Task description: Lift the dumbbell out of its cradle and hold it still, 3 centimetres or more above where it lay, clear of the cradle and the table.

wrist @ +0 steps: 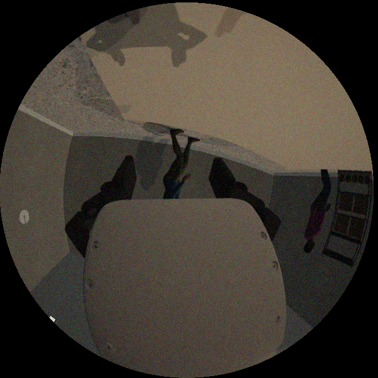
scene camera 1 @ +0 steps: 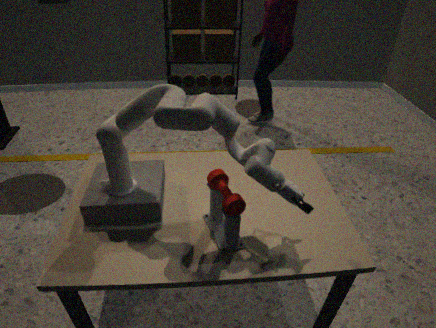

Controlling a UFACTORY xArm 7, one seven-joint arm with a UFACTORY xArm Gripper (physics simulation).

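Where they show: gripper, fingertip midpoint: (scene camera 1: 306, 204); arm's base, origin of the base link: (scene camera 1: 122, 187).
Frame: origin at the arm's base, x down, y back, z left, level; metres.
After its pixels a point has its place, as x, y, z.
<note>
The red dumbbell (scene camera 1: 225, 190) @(-0.132, -0.409, -0.212) lies across the tops of the two posts of the grey cradle (scene camera 1: 232, 232) @(0.011, -0.431, -0.288), which stands on the table (scene camera 1: 190, 272) @(0.099, -0.265, -0.386) in the scene view. The dumbbell and the cradle do not show in the wrist view. My gripper (scene camera 1: 306, 206) @(-0.073, -0.716, -0.254) (wrist: 173, 166) is open and empty, with its two dark fingers wide apart. It hangs above the right part of the table, to the right of the dumbbell and apart from it.
The arm's grey base block (scene camera 1: 122, 215) @(0.056, -0.002, -0.113) stands on the left of the table. My arm arches above the table behind the dumbbell. A person (scene camera 1: 272, 55) (wrist: 316, 215) and a shelf rack (scene camera 1: 166, 50) stand beyond the table. Shadows fall on the table around the cradle.
</note>
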